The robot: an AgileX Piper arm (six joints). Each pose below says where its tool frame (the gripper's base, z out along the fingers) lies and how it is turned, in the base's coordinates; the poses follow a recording.
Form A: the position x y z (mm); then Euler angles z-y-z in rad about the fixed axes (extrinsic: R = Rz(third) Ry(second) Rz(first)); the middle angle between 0 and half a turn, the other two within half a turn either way.
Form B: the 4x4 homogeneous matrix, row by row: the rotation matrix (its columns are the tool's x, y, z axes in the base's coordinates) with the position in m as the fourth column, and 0 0 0 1 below. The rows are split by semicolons. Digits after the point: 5 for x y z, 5 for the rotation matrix.
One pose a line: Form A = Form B
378.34 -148.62 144.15 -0.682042 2.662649 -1.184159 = -0.84363 0.50803 0.17377 0.37834; 0.40038 0.81087 -0.42682 -0.14862; -0.35775 -0.29051 -0.88748 0.14415; 0 0 0 1
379.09 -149.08 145.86 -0.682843 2.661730 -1.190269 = -0.84146 0.51240 0.17146 0.37909; 0.40458 0.80783 -0.42863 -0.14908; -0.35815 -0.29131 -0.88706 0.14586; 0 0 0 1
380.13 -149.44 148.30 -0.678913 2.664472 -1.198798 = -0.83628 0.52227 0.16692 0.38013; 0.41581 0.80254 -0.42781 -0.14944; -0.35739 -0.28837 -0.88832 0.14830; 0 0 0 1
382.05 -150.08 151.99 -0.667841 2.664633 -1.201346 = -0.82939 0.53351 0.16578 0.38205; 0.42684 0.79658 -0.42810 -0.15008; -0.36045 -0.28430 -0.88839 0.15199; 0 0 0 1
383.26 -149.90 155.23 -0.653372 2.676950 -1.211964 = -0.81844 0.55262 0.15737 0.38326; 0.45117 0.78766 -0.41956 -0.14990; -0.35581 -0.27239 -0.89398 0.15523; 0 0 0 1
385.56 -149.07 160.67 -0.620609 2.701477 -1.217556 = -0.80024 0.58129 0.14739 0.38556; 0.48938 0.77506 -0.39974 -0.14907; -0.34660 -0.24776 -0.90470 0.16067; 0 0 0 1
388.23 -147.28 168.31 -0.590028 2.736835 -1.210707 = -0.78983 0.59743 0.13876 0.38823; 0.51875 0.77141 -0.36854 -0.14728; -0.32721 -0.21910 -0.91920 0.16831; 0 0 0 1
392.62 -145.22 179.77 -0.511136 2.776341 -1.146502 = -0.78117 0.60676 0.14704 0.39262; 0.54104 0.77545 -0.32551 -0.14522; -0.31153 -0.17472 -0.93403 0.17977; 0 0 0 1
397.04 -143.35 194.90 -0.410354 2.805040 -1.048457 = -0.77756 0.60684 0.16476 0.39704; 0.55109 0.78383 -0.28620 -0.14335; -0.30282 -0.13174 -0.94390 0.19490; 0 0 0 1
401.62 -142.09 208.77 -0.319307 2.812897 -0.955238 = -0.77517 0.60363 0.18639 0.40162; 0.55243 0.79080 -0.26356 -0.14209; -0.30649 -0.10133 -0.94646 0.20877; 0 0 0 1
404.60 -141.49 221.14 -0.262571 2.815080 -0.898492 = -0.77275 0.60246 0.19976 0.40460; 0.55400 0.79380 -0.25094 -0.14149; -0.30975 -0.08325 -0.94717 0.22114; 0 0 0 1
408.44 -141.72 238.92 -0.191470 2.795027 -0.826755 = -0.76537 0.60107 0.23005 0.40844; 0.55046 0.79658 -0.24991 -0.14172; -0.33346 -0.06464 -0.94054 0.23892; 0 0 0 1
